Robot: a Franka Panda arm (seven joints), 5 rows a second.
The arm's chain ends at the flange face. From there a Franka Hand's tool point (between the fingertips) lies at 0.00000 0.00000 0.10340 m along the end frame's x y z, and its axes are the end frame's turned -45 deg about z.
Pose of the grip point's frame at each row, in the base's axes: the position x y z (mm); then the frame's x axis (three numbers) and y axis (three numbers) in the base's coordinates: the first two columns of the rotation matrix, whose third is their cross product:
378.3, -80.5, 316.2, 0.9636, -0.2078, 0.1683, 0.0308, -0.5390, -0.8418
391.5, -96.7, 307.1, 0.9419, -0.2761, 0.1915, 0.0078, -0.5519, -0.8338
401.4, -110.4, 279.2, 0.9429, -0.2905, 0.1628, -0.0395, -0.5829, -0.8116
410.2, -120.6, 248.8, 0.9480, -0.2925, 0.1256, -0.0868, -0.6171, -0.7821
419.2, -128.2, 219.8, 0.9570, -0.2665, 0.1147, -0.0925, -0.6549, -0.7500
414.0, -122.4, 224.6, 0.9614, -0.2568, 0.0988, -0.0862, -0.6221, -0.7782
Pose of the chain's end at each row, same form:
350.8, -164.9, 369.2, 0.7031, -0.5281, -0.4762, -0.6596, -0.2342, -0.7142
356.8, -178.1, 360.6, 0.6715, -0.5855, -0.4542, -0.6605, -0.1950, -0.7250
367.2, -188.9, 337.2, 0.6388, -0.6176, -0.4588, -0.6947, -0.2068, -0.6890
378.5, -196.1, 311.9, 0.6090, -0.6432, -0.4642, -0.7317, -0.2295, -0.6418
390.8, -201.3, 287.2, 0.6113, -0.6515, -0.4492, -0.7421, -0.2746, -0.6114
387.0, -198.9, 288.7, 0.6189, -0.6215, -0.4804, -0.7408, -0.2583, -0.6201

